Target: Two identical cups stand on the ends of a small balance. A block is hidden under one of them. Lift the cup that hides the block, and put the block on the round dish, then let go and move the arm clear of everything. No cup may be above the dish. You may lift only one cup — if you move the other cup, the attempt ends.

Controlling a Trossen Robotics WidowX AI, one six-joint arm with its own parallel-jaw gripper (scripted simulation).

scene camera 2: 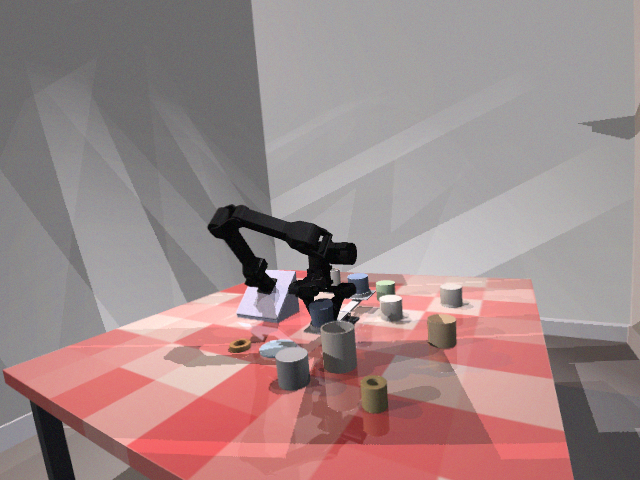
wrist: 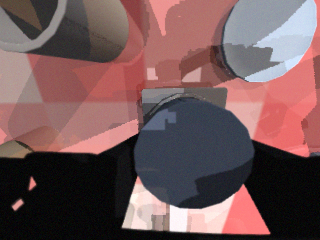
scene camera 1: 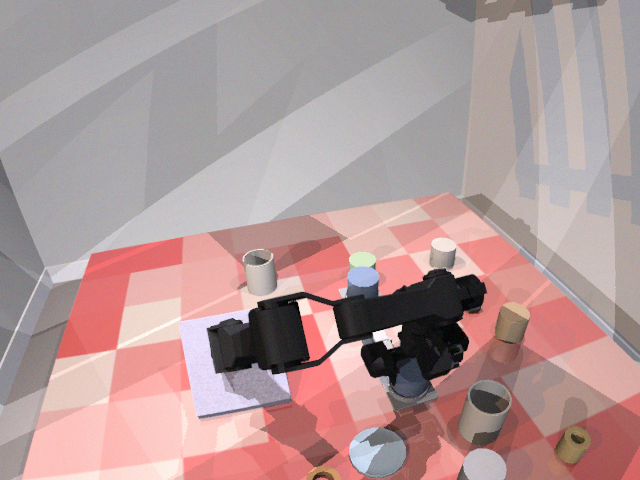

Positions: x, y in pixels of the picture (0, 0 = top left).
Labels:
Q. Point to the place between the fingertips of my gripper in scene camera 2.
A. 323, 318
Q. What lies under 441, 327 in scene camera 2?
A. A tan cylinder.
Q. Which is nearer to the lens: the blue cup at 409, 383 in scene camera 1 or the white cylinder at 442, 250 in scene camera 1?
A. The blue cup.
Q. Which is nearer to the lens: the white cylinder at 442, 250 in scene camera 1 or the tan cylinder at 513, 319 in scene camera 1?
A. The tan cylinder.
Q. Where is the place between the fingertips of my gripper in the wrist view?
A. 183, 135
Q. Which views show my gripper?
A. Scene camera 2, the wrist view and scene camera 1: all of them.

